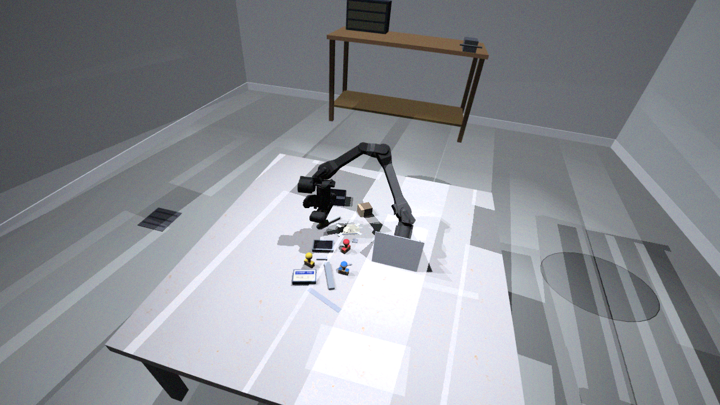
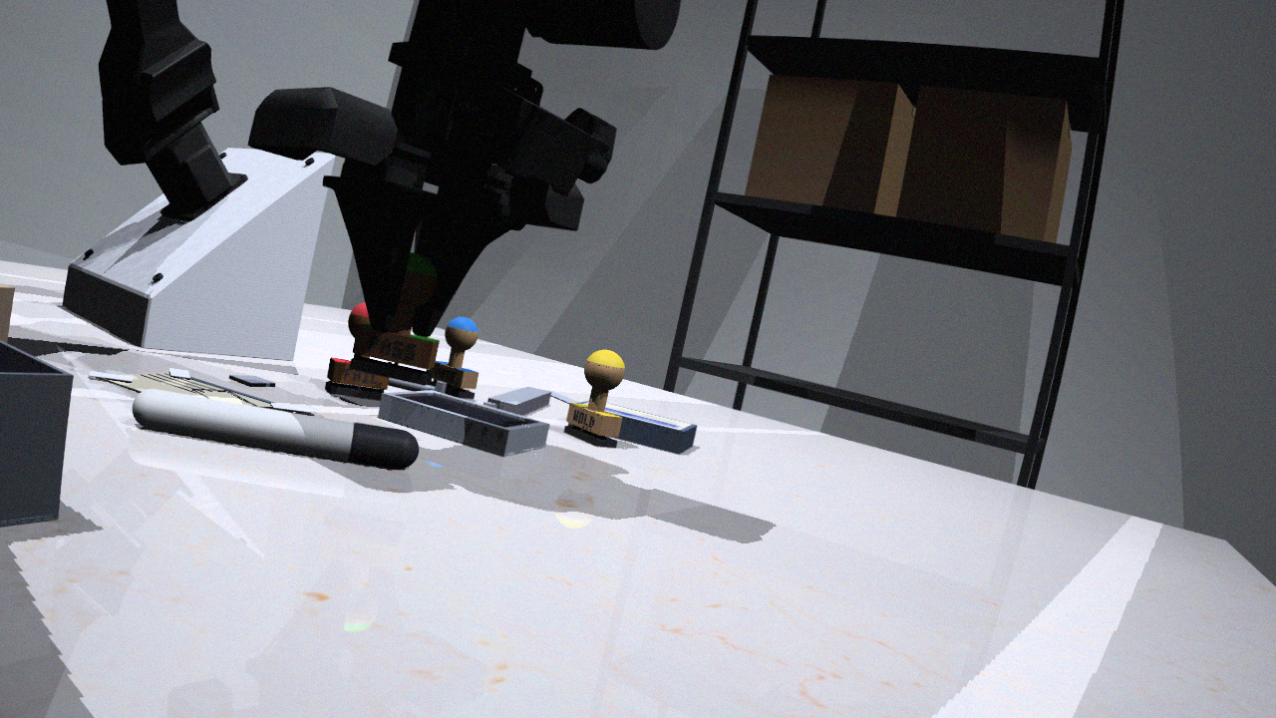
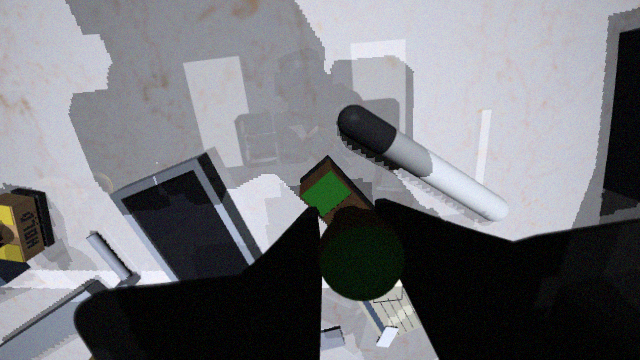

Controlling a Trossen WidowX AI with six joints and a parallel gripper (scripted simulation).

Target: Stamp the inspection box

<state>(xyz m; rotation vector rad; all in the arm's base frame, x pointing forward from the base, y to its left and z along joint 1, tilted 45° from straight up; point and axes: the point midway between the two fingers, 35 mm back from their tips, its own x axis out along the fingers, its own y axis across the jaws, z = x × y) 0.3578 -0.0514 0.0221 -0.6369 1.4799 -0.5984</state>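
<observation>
The ink pad is 90 mm to the left of my gripper tip, 60 mm below it and 30 mm behind it. Round my gripper tip: cream card: 110 mm behind, 60 mm below, 50 mm to the right; red stamp: 130 mm behind, 80 mm to the left, 40 mm below; green stamp: right at my gripper tip.
</observation>
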